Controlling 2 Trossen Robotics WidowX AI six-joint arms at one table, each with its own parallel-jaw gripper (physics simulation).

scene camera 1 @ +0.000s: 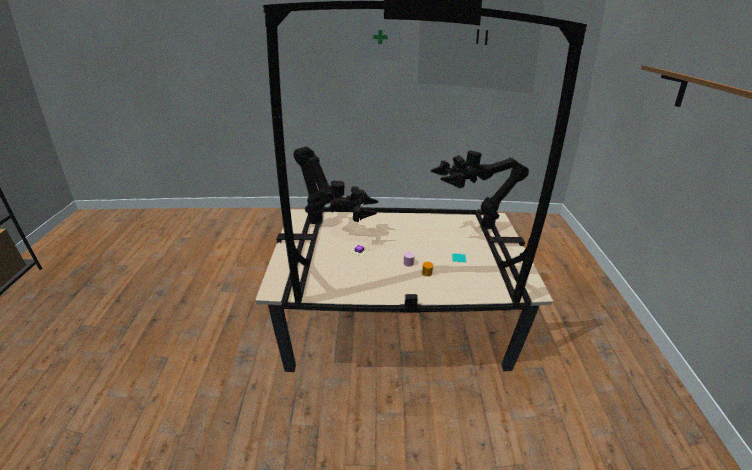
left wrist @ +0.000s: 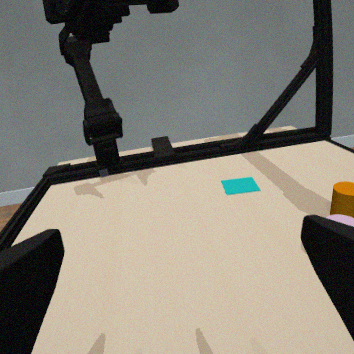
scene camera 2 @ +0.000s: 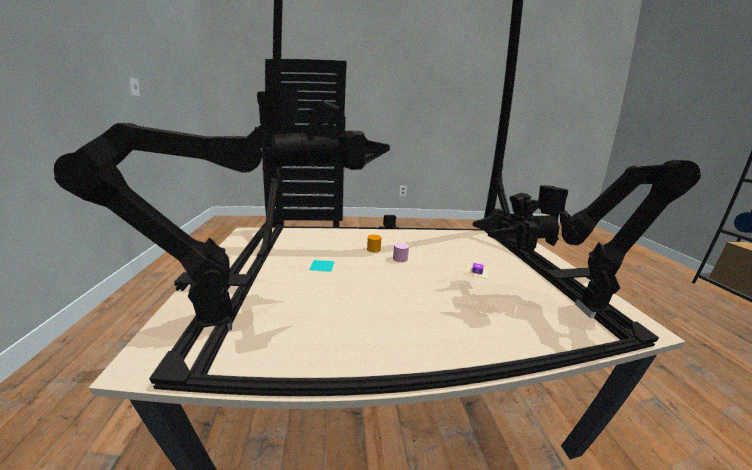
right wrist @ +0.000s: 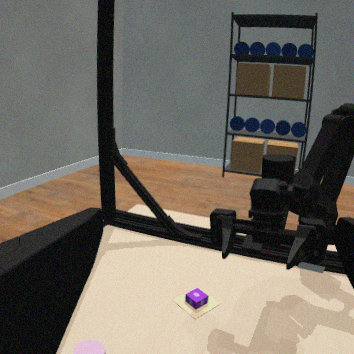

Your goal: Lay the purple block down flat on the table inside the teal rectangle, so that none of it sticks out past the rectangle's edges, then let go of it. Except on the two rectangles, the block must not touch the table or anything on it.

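Seen in the pictures: left gripper, fingertip midpoint: (scene camera 1: 377, 207) (left wrist: 183, 235) (scene camera 2: 479, 228) (right wrist: 253, 261); right gripper, fingertip midpoint: (scene camera 1: 435, 174) (scene camera 2: 378, 145) (right wrist: 222, 225); left arm's base, link origin: (scene camera 1: 315, 220) (scene camera 2: 594, 304); right arm's base, link origin: (scene camera 1: 488, 225) (left wrist: 108, 162) (scene camera 2: 214, 315).
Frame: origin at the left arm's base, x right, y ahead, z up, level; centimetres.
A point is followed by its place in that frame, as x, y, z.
The small purple block (scene camera 1: 359, 248) {21.8, 25.8, 0.0} (scene camera 2: 477, 268) {19.7, 26.3, -0.2} (right wrist: 196, 298) {20.5, 26.7, 0.0} lies on a pale yellow rectangle (right wrist: 197, 313) {19.3, 28.6, -1.8}, which extends past it on the table. The teal rectangle (scene camera 1: 459, 257) {21.2, 71.6, -1.8} (scene camera 2: 321, 266) {20.7, 71.5, -1.8} (left wrist: 241, 186) {21.5, 70.5, -1.8} lies bare on the table, far from the block. My left gripper (scene camera 1: 374, 205) {10.2, 32.6, 15.3} (scene camera 2: 480, 223) {10.2, 32.6, 15.3} (left wrist: 183, 235) {10.2, 32.6, 15.3} (right wrist: 253, 261) {10.2, 32.6, 15.3} is open and empty, low above the table and apart from the block. In the left wrist view the block does not show. My right gripper (scene camera 1: 438, 174) {8.1, 57.8, 32.4} (scene camera 2: 388, 147) {8.1, 57.8, 32.4} is open and empty, high above the table.
A pink cylinder (scene camera 1: 408, 259) {30.2, 48.0, 1.9} (scene camera 2: 400, 252) {25.6, 48.7, 1.4} (right wrist: 90, 347) {28.1, 47.6, 2.6} and an orange cylinder (scene camera 1: 427, 268) {36.2, 56.1, 2.3} (scene camera 2: 374, 243) {31.9, 56.4, 1.3} (left wrist: 344, 199) {32.5, 54.8, 1.8} stand between the two rectangles, towards scene camera 1. Black rails (scene camera 1: 354, 307) {58.3, 28.7, -3.0} (scene camera 2: 388, 386) {-20.3, 55.2, -0.2} frame the table, with tall posts (scene camera 1: 278, 138) {60.5, 7.5, 63.6} (scene camera 2: 505, 110) {57.0, 7.7, 48.5} rising at its sides.
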